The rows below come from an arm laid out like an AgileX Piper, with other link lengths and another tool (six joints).
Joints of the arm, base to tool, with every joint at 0 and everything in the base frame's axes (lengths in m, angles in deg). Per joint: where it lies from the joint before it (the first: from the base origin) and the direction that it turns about. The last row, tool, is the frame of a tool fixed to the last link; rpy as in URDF.
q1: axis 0 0 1 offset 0 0 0.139
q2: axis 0 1 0 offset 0 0 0
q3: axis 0 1 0 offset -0.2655 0 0.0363
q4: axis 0.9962 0 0.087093 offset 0.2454 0 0.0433
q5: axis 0 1 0 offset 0 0 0
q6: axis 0.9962 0 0.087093 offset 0.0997 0 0.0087
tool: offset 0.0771 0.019 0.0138 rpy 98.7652 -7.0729 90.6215
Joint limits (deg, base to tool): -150..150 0..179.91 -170..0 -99.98..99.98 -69.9..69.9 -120..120
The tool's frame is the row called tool.
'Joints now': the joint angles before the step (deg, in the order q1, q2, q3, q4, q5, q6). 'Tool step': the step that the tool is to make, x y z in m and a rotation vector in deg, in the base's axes. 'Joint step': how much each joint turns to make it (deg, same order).
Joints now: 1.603 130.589 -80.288 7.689 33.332 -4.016
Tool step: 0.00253 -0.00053 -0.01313 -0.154 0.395 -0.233
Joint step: 0.000 2.392 -1.102 -0.155 -0.918 0.266
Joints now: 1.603 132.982 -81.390 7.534 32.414 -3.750
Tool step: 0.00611 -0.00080 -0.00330 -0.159 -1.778 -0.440
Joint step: -0.001 0.752 -0.186 -0.058 -2.378 0.276
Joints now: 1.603 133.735 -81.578 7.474 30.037 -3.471
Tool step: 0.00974 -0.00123 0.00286 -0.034 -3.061 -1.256
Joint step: 0.000 -0.011 -0.015 -0.163 -3.129 1.140
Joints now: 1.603 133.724 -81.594 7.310 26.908 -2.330
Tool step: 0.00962 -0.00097 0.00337 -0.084 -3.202 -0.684
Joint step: 0.001 0.001 0.000 0.001 -3.249 0.424
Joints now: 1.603 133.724 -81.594 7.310 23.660 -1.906
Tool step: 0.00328 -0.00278 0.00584 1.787 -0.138 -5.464
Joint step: -0.209 -0.672 -0.049 -0.281 0.244 5.826
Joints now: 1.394 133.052 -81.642 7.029 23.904 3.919
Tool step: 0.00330 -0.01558 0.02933 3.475 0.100 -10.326
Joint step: -1.823 -4.048 0.000 -0.116 3.645 9.488
